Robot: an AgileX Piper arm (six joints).
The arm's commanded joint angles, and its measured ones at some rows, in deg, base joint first. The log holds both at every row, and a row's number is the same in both.
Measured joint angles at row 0:
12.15 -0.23 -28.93 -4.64 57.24 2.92
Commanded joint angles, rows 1 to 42:
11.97 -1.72 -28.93 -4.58 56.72 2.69
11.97 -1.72 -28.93 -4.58 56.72 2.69
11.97 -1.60 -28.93 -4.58 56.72 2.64
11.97 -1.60 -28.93 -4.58 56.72 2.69
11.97 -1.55 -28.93 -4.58 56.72 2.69
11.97 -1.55 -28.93 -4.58 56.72 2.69
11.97 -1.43 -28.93 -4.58 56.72 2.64
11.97 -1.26 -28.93 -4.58 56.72 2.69
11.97 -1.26 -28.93 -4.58 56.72 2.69
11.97 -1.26 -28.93 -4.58 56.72 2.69
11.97 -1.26 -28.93 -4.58 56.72 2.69
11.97 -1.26 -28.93 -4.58 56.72 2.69
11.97 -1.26 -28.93 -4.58 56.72 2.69
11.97 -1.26 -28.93 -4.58 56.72 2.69
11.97 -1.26 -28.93 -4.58 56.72 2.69
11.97 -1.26 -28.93 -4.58 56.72 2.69
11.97 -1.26 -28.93 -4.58 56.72 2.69
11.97 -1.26 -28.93 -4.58 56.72 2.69
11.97 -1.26 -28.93 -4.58 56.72 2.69
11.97 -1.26 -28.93 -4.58 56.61 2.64
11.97 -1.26 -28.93 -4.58 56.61 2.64
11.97 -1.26 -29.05 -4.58 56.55 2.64
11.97 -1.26 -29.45 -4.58 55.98 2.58
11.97 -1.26 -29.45 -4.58 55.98 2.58
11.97 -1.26 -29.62 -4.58 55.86 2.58
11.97 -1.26 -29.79 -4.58 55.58 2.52
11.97 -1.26 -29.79 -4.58 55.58 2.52
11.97 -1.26 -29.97 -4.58 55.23 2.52
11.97 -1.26 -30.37 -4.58 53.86 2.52
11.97 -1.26 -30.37 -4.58 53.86 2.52
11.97 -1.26 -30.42 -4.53 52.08 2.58
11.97 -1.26 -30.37 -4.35 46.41 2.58
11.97 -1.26 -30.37 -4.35 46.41 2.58
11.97 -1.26 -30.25 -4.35 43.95 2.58
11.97 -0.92 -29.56 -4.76 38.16 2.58
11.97 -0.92 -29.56 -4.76 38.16 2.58
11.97 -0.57 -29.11 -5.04 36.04 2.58
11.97 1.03 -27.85 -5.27 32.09 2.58
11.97 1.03 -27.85 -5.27 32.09 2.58
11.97 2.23 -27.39 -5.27 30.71 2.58
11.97 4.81 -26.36 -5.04 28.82 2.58
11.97 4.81 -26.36 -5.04 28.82 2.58
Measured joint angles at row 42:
12.15 1.95 -27.62 -4.81 32.60 2.92
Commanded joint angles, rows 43 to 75:
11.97 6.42 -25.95 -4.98 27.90 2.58
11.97 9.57 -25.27 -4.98 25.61 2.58
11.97 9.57 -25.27 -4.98 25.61 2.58
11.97 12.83 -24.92 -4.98 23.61 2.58
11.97 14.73 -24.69 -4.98 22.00 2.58
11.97 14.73 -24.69 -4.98 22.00 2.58
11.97 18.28 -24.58 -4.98 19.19 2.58
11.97 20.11 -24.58 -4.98 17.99 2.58
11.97 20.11 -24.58 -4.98 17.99 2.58
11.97 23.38 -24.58 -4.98 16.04 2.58
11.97 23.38 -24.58 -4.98 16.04 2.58
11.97 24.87 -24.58 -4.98 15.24 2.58
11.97 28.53 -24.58 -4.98 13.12 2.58
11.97 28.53 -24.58 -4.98 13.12 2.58
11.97 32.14 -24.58 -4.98 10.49 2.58
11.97 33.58 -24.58 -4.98 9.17 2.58
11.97 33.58 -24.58 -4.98 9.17 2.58
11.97 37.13 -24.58 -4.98 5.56 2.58
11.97 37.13 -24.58 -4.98 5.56 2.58
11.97 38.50 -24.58 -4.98 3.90 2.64
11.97 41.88 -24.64 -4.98 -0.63 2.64
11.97 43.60 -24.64 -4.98 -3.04 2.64
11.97 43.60 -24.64 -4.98 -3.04 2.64
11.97 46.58 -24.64 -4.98 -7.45 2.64
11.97 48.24 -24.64 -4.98 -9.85 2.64
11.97 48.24 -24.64 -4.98 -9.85 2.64
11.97 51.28 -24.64 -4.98 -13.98 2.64
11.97 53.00 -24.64 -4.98 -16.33 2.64
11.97 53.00 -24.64 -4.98 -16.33 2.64
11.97 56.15 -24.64 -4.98 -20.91 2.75
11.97 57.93 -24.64 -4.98 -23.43 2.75
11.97 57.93 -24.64 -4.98 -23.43 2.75
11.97 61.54 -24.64 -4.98 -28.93 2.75
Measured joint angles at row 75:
12.15 57.81 -24.75 -4.81 -21.20 2.92
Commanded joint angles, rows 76 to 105:
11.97 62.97 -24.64 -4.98 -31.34 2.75
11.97 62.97 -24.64 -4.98 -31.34 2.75
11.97 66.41 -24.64 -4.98 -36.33 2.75
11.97 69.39 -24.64 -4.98 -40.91 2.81
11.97 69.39 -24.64 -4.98 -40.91 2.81
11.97 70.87 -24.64 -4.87 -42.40 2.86
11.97 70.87 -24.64 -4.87 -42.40 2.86
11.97 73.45 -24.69 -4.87 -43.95 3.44
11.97 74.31 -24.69 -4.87 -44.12 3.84
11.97 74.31 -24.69 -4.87 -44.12 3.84
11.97 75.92 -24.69 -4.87 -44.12 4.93
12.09 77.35 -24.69 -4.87 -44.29 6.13
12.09 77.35 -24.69 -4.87 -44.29 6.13
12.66 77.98 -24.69 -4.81 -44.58 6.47
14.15 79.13 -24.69 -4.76 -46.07 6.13
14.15 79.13 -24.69 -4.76 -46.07 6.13
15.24 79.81 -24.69 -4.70 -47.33 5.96
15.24 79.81 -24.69 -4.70 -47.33 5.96
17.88 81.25 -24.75 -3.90 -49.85 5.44
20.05 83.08 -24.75 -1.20 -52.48 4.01
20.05 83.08 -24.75 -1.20 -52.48 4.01
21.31 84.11 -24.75 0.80 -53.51 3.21
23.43 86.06 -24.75 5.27 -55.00 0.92
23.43 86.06 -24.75 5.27 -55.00 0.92
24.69 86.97 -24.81 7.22 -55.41 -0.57
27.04 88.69 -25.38 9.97 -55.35 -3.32
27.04 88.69 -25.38 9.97 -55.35 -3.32
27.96 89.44 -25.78 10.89 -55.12 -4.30
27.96 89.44 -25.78 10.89 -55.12 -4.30
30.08 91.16 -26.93 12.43 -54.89 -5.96
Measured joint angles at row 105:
27.50 89.50 -25.27 9.80 -54.20 -2.75
